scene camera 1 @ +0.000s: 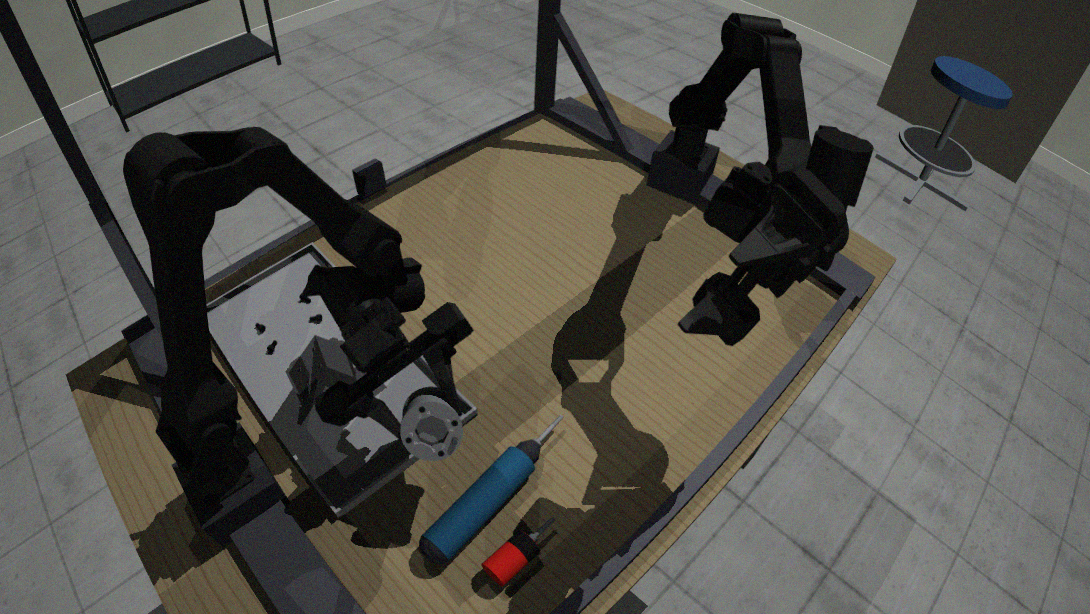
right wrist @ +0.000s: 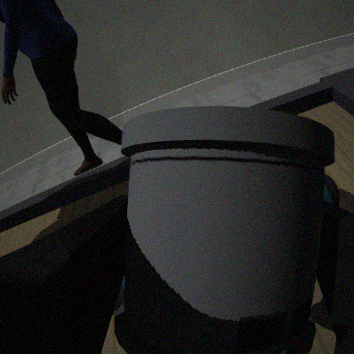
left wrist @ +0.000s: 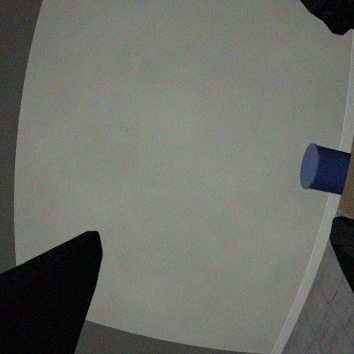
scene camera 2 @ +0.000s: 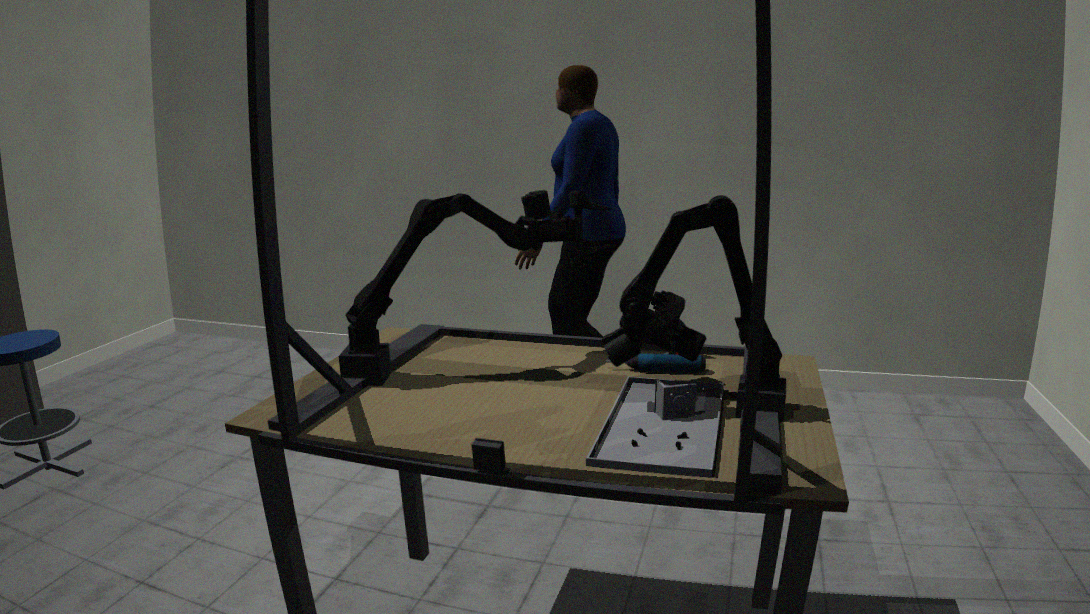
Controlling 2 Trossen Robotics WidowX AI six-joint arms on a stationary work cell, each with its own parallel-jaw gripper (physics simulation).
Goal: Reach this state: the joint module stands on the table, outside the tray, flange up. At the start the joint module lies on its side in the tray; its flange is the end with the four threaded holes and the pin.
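Where they show: left gripper, fingertip midpoint: [scene camera 1: 705, 296] [left wrist: 220, 238] [scene camera 2: 611, 226]; right gripper, fingertip midpoint: [scene camera 1: 437, 432] [right wrist: 220, 209]; left arm's base, link origin: [scene camera 1: 687, 150] [scene camera 2: 364, 349]; right arm's base, link origin: [scene camera 1: 221, 473] [scene camera 2: 762, 384].
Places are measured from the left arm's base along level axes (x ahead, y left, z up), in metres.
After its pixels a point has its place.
The joint module [scene camera 1: 432, 428] @(x 0.718, y -0.028, z 0.061 m) [scene camera 2: 678, 400] [right wrist: 225, 220] @(x 0.704, y -0.056, z 0.069 m) is a dark grey cylinder with a blocky end. It is tilted over the near part of the tray [scene camera 1: 396, 478] @(x 0.744, y -0.084, z -0.071 m) [scene camera 2: 652, 466] @(x 0.610, y -0.483, z -0.060 m), its flange face turned toward scene camera 1, with holes showing around a central ring. My right gripper [scene camera 1: 411, 411] [scene camera 2: 657, 352] [right wrist: 220, 209] @(x 0.711, y -0.029, z 0.043 m) is shut on its body, one finger at each side in the right wrist view. Whether its lower end touches the tray is hidden. My left gripper [scene camera 1: 709, 289] @(x 0.595, y 0.167, z 0.254 m) [scene camera 2: 605, 231] @(x 0.595, y 0.167, z 0.254 m) [left wrist: 220, 238] @(x 0.595, y 0.167, z 0.254 m) is open and empty, high above the table [scene camera 1: 518, 198] @(x 0.213, y -0.227, z -0.073 m) [scene camera 2: 457, 396] @(x 0.235, y -0.116, z -0.072 m), away from the module.
A blue tool [scene camera 1: 480, 503] @(x 0.730, y 0.032, z -0.033 m) [scene camera 2: 671, 362] @(x 0.725, y 0.006, z -0.044 m) and a red-and-black tool [scene camera 1: 507, 562] @(x 0.773, y 0.091, z -0.039 m) lie beside the tray. Several small black parts lie in the tray. A dark frame [scene camera 1: 762, 396] @(x 0.414, y 0.271, z -0.052 m) edges the table, with a black block [scene camera 1: 369, 176] @(x 0.338, y -0.457, z -0.030 m) [scene camera 2: 488, 455] @(x 0.332, y -0.479, z -0.035 m). A person [scene camera 2: 591, 167] [right wrist: 55, 70] is beyond the table.
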